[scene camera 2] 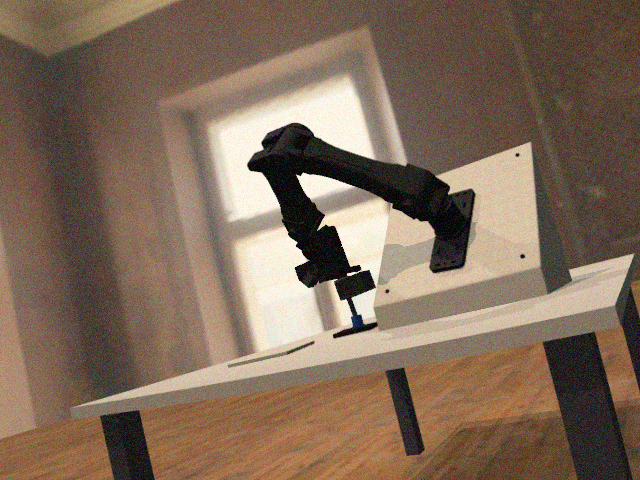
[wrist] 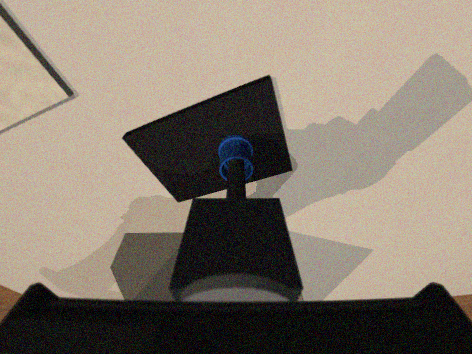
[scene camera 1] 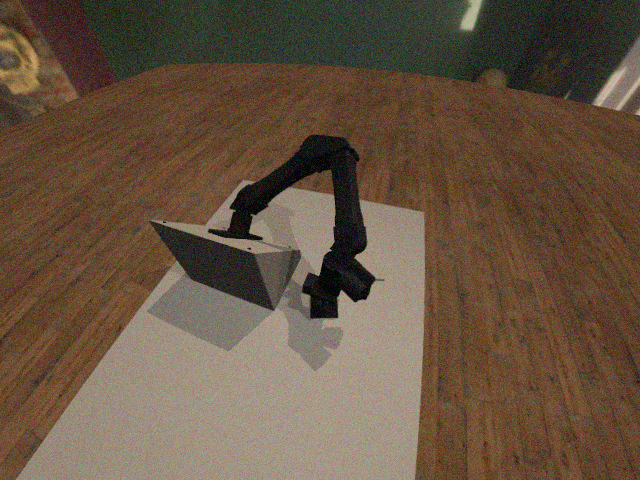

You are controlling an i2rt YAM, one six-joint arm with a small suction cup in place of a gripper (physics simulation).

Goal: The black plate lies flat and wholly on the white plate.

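Where they show: hand at its tool point: point(wrist: 236, 147) point(scene camera 1: 322, 305); arm's base at its link origin: point(scene camera 2: 454, 230) point(scene camera 1: 237, 236).
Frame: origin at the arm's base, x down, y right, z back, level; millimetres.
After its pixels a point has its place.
Observation:
The black plate point(scene camera 1: 324, 310) @[x 146, y 57, z -322 mm] point(scene camera 2: 343, 333) @[x 149, y -43, z -297 mm] point(wrist: 190, 135) @[x 146, y 2, z -324 mm] is a thin dark panel on the white table, beside the wedge block. The white plate point(scene camera 2: 258, 359) @[x 152, y -266, z -344 mm] point(wrist: 25, 85) @[x 149, y -110, z -358 mm] lies flat on the table, apart from the black plate; it shows at the upper left in the wrist view, and I cannot make it out clearly in scene camera 1. My blue suction cup point(scene camera 1: 323, 302) @[x 153, y 40, z -310 mm] point(scene camera 2: 356, 322) point(wrist: 236, 152) is over the black plate, near one edge, and appears to touch its top. I count it as open; no hold shows. The cup hides the contact spot.
A pale wedge block point(scene camera 1: 222, 271) @[x 1, y 127, z -38 mm] point(scene camera 2: 496, 217) @[x -1, y 7, z 89 mm] stands on the table point(scene camera 1: 330, 413) @[x 155, y 309, z -443 mm] point(scene camera 2: 170, 390) @[x 156, y -508, z -302 mm] and bears the arm's base point(scene camera 2: 452, 232) @[x 5, y -37, z 12 mm]. The table's edge runs close beside the block. Shadows of the arm and block fall across the table.

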